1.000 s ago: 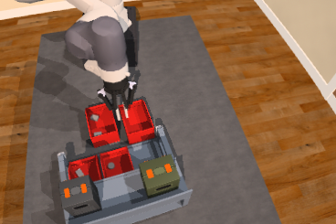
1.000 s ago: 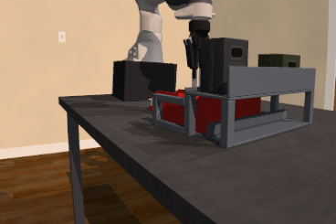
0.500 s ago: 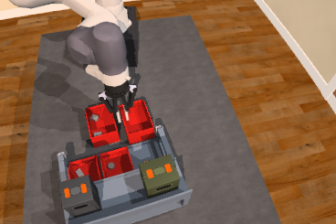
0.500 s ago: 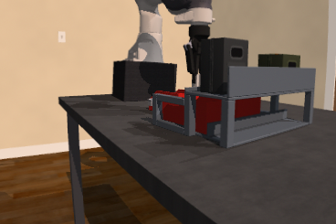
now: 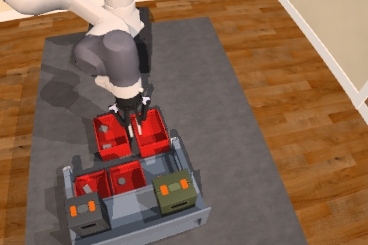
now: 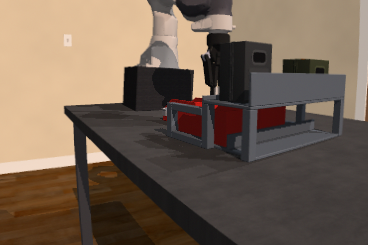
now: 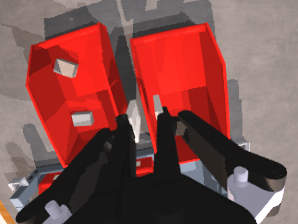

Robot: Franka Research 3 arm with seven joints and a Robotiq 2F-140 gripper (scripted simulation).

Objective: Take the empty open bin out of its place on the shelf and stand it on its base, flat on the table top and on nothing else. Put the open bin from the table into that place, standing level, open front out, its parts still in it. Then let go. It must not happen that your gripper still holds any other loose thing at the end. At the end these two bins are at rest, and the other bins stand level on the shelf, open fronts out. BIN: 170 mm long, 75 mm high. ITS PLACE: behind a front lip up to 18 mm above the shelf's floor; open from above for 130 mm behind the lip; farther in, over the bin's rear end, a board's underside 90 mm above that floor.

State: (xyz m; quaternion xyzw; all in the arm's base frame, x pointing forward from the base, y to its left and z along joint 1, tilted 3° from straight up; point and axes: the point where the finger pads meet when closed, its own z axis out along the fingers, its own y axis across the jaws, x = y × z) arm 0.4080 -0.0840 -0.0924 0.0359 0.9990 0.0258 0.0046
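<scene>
My gripper is now 9 cm short of the shelf lip, 7 cm to the left of it and 7 cm above it. The rest, counted from my hand: grey box: 27 cm ahead, 21 cm to the right, 8 cm above; olive box: 29 cm ahead, 7 cm above, 2 cm to the left.
</scene>
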